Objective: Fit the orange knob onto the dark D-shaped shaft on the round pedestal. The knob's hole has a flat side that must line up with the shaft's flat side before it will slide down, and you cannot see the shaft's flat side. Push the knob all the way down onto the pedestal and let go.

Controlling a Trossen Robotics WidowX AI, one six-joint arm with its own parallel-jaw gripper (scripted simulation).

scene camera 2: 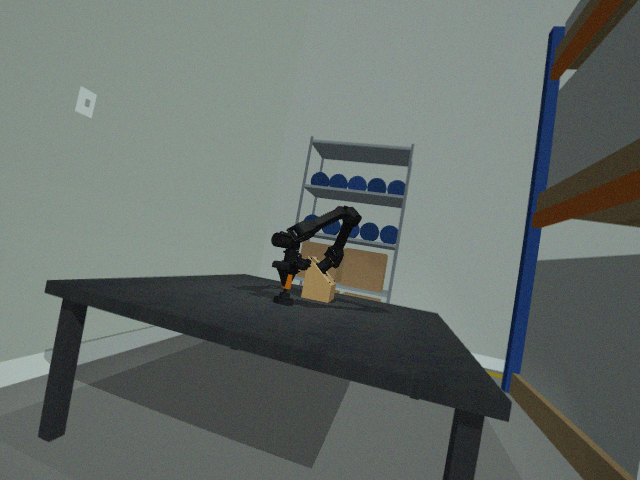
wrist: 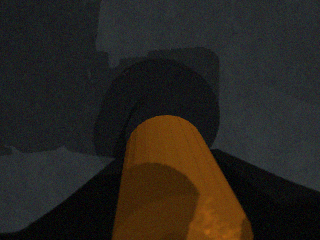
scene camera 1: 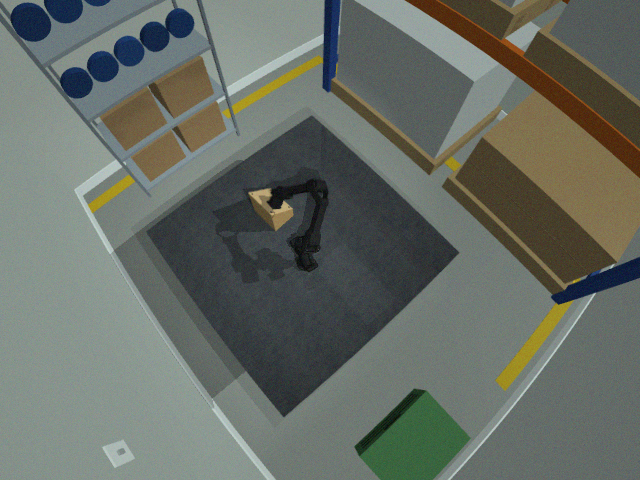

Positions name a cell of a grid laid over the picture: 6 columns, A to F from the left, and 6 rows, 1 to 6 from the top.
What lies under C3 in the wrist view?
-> A dark round pedestal.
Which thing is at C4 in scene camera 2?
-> My gripper.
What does my gripper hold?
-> An orange knob.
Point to an orange knob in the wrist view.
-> D5
